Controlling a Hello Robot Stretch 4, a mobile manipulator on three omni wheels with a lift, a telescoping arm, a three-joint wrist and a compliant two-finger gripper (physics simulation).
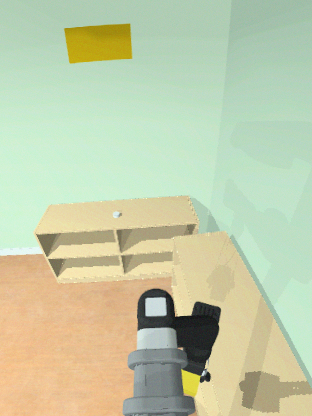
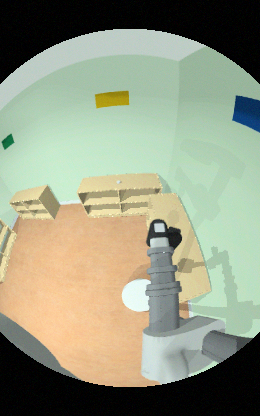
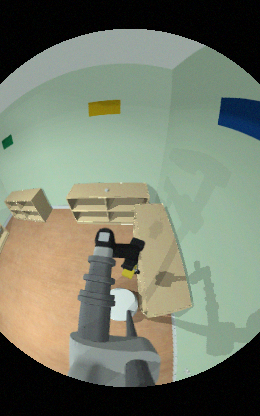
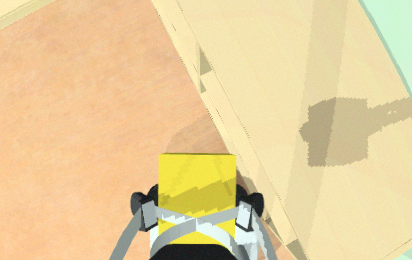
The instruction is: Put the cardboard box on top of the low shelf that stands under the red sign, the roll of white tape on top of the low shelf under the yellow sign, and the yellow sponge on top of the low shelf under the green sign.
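Frame: origin at the robot's base, x ahead, y right, z down, level; centimetres.
Where they show: gripper, fingertip midpoint: (image 1: pixel 188 373) (image 4: pixel 197 199); robot's base, link origin: (image 2: pixel 139 294) (image 3: pixel 119 303).
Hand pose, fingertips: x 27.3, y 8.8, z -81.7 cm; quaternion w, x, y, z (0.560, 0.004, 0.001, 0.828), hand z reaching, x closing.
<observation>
Each offset is from my fingertips to the centre of the thing. Level surfaces: height alone.
My gripper (image 4: pixel 197 199) is shut on the yellow sponge @[dx -0.4, dy -0.1, dz -2.4 cm] (image 1: pixel 190 382) (image 3: pixel 128 272) (image 4: pixel 196 175), with one finger pad at each side of it. It holds the sponge above the floor, beside the long edge of the low shelf under the blue sign. The roll of white tape @[dx +110.9, dy -37.2, dz +22.3 cm] (image 1: pixel 117 214) (image 2: pixel 118 182) (image 3: pixel 107 190) lies on top of the low shelf @[dz +23.4 cm] (image 1: pixel 160 207) (image 2: pixel 145 181) (image 3: pixel 132 190) under the yellow sign @[dx +137.7, dy -39.6, dz -90.5 cm] (image 1: pixel 98 43) (image 2: pixel 112 99) (image 3: pixel 104 107). A low shelf (image 2: pixel 34 195) (image 3: pixel 27 197) stands at the left, near the green sign (image 2: pixel 8 141) (image 3: pixel 7 141). The cardboard box and red sign do not show.
The low shelf (image 1: pixel 207 260) (image 2: pixel 167 205) (image 3: pixel 155 220) (image 4: pixel 260 65) under the blue sign @[dx +28.6, dy +51.4, dz -90.5 cm] (image 2: pixel 247 112) (image 3: pixel 240 117) runs along the right wall, close to my arm. Part of another shelf (image 2: pixel 6 245) (image 3: pixel 2 239) shows at the far left edge. Wooden floor @[dz +84.5 cm] (image 2: pixel 75 270) lies left of my arm.
</observation>
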